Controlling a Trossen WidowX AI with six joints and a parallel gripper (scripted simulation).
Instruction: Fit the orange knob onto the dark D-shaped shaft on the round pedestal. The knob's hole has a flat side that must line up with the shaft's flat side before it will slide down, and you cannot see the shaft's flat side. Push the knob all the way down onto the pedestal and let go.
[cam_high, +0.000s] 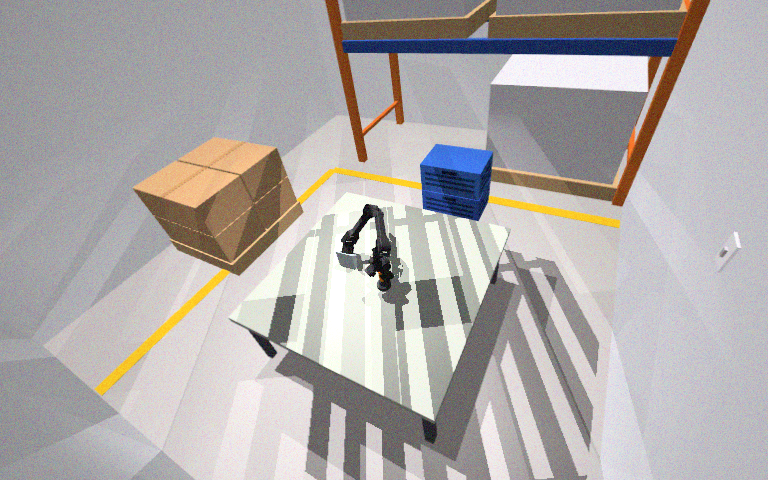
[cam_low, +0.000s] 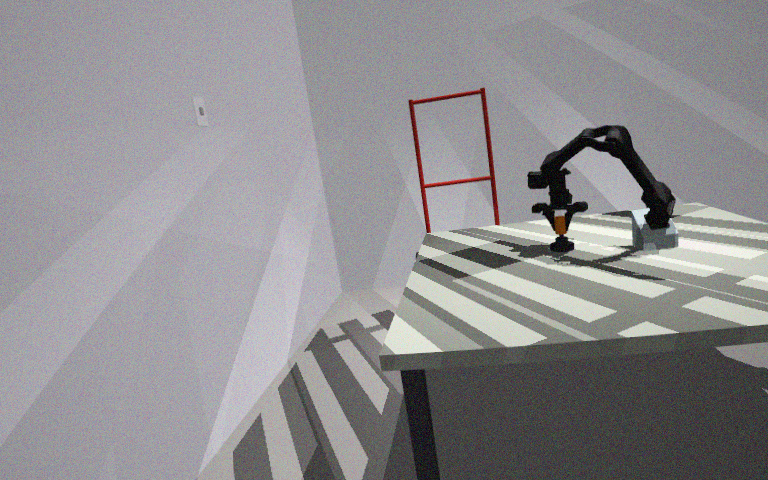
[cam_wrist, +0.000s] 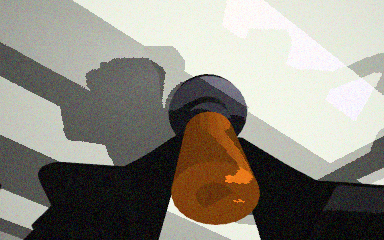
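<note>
My gripper tip is now 2 cm below the orange knob. From my gripper tip the other things lie so: round pedestal: 4 cm below.
</note>
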